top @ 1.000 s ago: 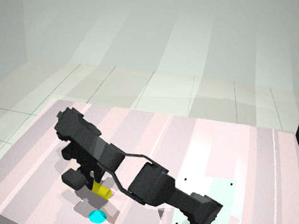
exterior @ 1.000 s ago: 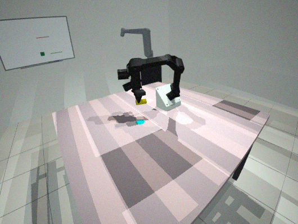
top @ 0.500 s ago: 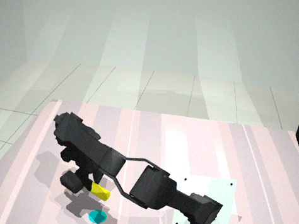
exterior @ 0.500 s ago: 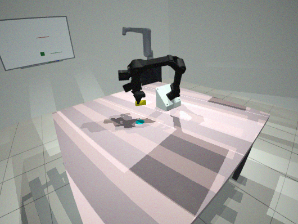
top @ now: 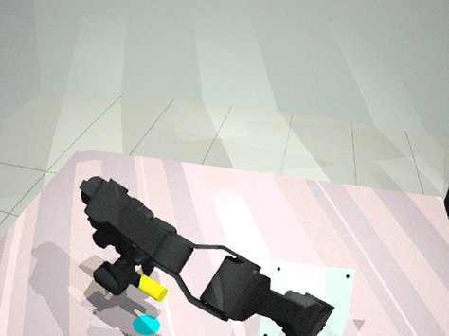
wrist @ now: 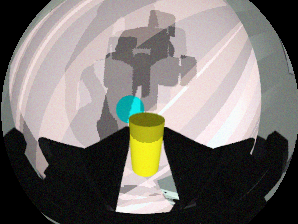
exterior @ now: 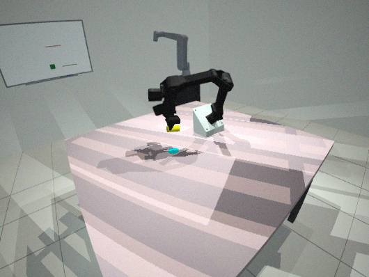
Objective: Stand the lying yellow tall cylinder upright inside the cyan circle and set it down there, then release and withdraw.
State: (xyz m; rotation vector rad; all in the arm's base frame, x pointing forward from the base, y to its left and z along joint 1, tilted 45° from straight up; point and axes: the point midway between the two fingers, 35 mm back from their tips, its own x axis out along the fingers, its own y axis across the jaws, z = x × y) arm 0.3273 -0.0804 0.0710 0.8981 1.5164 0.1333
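Right now my gripper tip is 2 cm to the right of the cyan circle and 13 cm above it. Also, from my gripper tip: yellow tall cylinder 2 cm behind, 1 cm to the left.
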